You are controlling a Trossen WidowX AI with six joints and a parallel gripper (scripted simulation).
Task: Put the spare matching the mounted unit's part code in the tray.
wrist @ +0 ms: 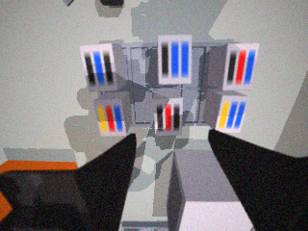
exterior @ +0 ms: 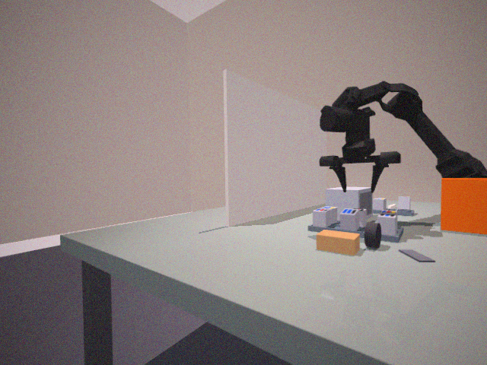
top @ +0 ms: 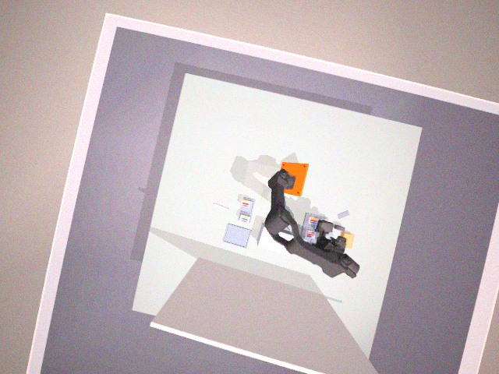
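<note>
The lilac tray is 35 cm to the right of my gripper tip, 12 cm ahead of it and 9 cm below it. From my gripper tip the other things lie so: orange-tan block (20 cm to the left, 8 cm below, 1 cm behind); flat grey strip (16 cm to the left, 14 cm behind, 10 cm below); black wheel (15 cm to the left, 7 cm below, 7 cm behind).
</note>
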